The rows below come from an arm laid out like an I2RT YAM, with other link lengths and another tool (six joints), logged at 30 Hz.
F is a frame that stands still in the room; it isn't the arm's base.
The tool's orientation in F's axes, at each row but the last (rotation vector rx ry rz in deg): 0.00, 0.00, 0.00; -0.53, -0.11, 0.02; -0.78, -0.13, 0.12; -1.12, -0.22, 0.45; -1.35, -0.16, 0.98; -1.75, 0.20, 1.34; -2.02, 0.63, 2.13; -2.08, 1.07, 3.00; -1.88, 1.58, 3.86
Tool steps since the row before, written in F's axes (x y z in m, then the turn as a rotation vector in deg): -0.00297, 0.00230, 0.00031, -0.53, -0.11, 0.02; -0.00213, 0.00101, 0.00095, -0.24, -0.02, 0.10; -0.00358, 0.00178, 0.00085, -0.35, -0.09, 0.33; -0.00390, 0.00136, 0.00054, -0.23, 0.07, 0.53; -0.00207, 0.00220, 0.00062, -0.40, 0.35, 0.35; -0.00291, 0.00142, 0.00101, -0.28, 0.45, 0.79; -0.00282, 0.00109, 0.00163, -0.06, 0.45, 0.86; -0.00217, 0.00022, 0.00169, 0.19, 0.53, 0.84; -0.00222, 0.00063, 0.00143, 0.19, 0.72, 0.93
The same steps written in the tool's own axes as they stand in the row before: -0.00297, 0.00230, 0.00031, -0.53, -0.11, 0.02; -0.00213, 0.00100, 0.00096, -0.24, -0.02, 0.10; -0.00357, 0.00178, 0.00088, -0.35, -0.09, 0.33; -0.00389, 0.00138, 0.00058, -0.23, 0.06, 0.53; -0.00203, 0.00222, 0.00068, -0.39, 0.35, 0.36; -0.00288, 0.00146, 0.00104, -0.27, 0.43, 0.80; -0.00280, 0.00114, 0.00164, -0.05, 0.42, 0.87; -0.00219, 0.00027, 0.00166, 0.20, 0.49, 0.86; -0.00221, 0.00073, 0.00139, 0.21, 0.68, 0.96
